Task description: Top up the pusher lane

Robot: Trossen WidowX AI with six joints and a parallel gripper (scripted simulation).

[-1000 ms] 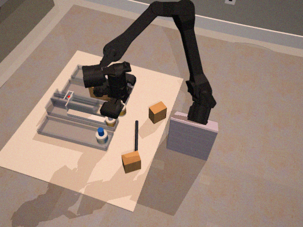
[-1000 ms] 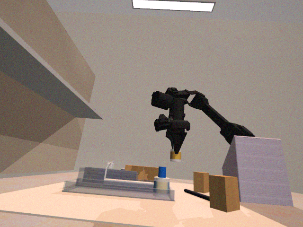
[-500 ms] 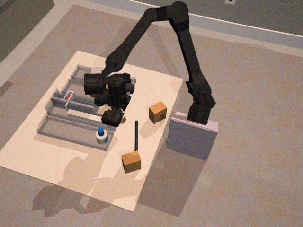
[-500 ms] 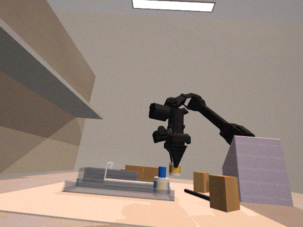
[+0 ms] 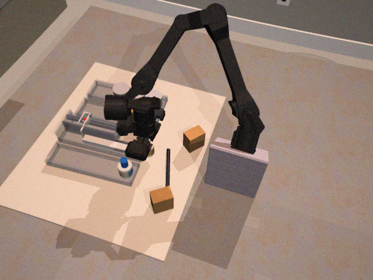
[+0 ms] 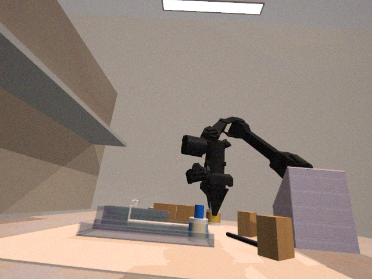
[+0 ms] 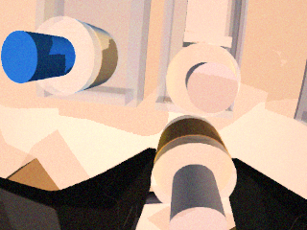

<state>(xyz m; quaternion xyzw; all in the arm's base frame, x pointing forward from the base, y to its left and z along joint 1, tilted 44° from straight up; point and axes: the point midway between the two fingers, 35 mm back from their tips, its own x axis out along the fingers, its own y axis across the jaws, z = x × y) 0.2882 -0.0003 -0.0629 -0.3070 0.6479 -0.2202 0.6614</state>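
The blue-lidded jar lies 80 mm to the left of my gripper tip, 40 mm ahead of it and 10 mm below it. The rest, counted from my gripper tip: black rod 70 mm behind, 50 mm below, 10 mm to the left.
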